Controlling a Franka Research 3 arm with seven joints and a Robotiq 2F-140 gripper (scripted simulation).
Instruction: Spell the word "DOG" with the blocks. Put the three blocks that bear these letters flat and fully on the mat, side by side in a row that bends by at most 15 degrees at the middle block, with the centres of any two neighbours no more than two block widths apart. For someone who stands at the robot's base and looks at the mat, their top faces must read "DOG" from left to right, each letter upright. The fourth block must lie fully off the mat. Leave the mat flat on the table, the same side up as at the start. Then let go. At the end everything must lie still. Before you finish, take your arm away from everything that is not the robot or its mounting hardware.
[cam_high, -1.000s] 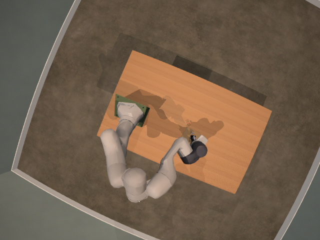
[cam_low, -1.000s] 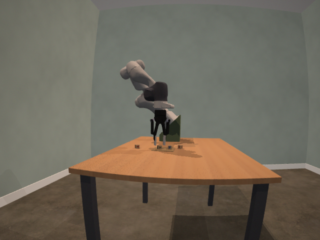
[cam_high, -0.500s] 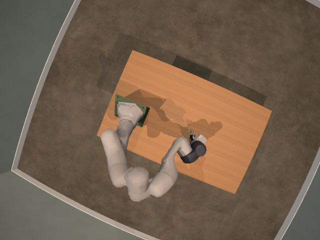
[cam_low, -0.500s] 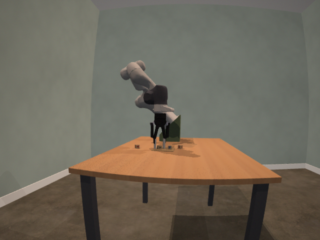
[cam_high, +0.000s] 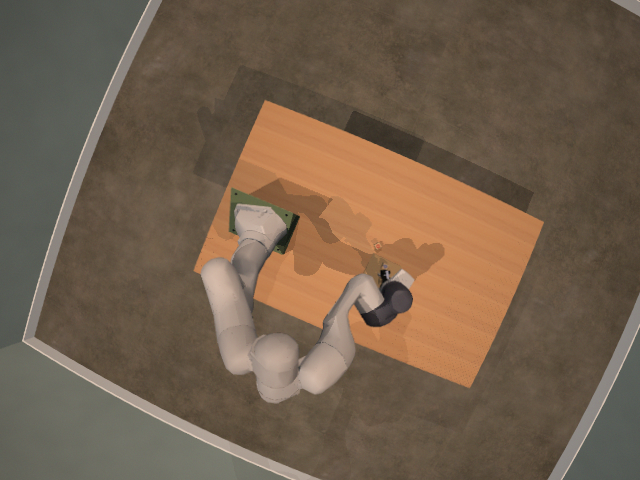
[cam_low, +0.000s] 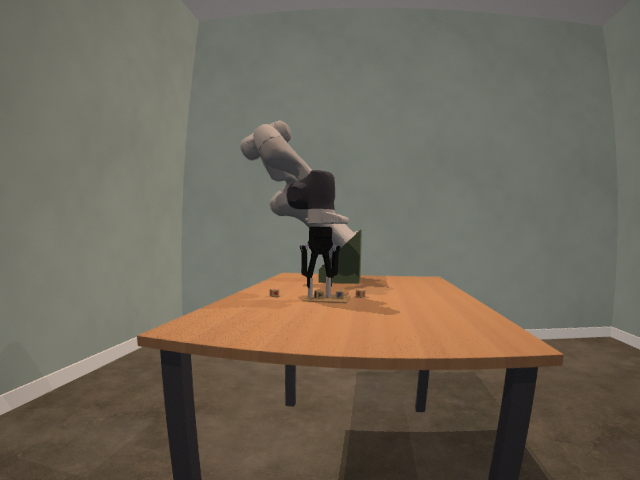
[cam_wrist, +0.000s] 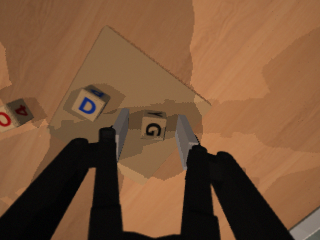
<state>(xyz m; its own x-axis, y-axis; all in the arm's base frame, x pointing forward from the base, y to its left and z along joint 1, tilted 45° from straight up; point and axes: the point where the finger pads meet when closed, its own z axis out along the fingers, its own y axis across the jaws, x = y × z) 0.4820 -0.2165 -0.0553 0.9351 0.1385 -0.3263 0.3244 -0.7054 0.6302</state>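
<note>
My hand is 20 mm above the G block. The rest, counted from my hand: mat: 40 mm below, 30 mm to the left, 10 mm behind.
</note>
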